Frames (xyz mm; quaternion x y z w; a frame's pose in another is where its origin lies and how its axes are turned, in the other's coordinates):
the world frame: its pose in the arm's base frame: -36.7 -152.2 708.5 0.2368 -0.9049 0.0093 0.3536
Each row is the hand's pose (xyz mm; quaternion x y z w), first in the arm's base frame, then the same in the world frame.
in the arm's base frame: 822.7 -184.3 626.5 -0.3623 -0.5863 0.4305 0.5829
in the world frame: -587.4 -414.8 -478.8 0.1180 0.4254 0.6134 0.6548
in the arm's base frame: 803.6 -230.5 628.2 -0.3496 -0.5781 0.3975 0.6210
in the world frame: -554.6 -447.2 -459.4 0.0836 0.4549 0.5880 0.6636
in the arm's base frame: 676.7 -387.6 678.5 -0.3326 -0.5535 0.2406 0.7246
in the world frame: -375.0 -523.9 -387.5 -0.0766 0.5201 0.5104 0.6806
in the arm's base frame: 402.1 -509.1 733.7 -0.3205 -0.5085 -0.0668 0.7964
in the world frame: -113.0 -503.9 -232.0 -0.3671 0.5280 0.3794 0.6652
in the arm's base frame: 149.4 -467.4 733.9 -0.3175 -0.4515 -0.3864 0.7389
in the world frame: 30.7 -356.9 -79.2 -0.6411 0.4204 0.2507 0.5911
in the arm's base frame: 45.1 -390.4 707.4 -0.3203 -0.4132 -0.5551 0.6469
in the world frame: 47.6 -247.2 -7.3 -0.7726 0.3108 0.1854 0.5216
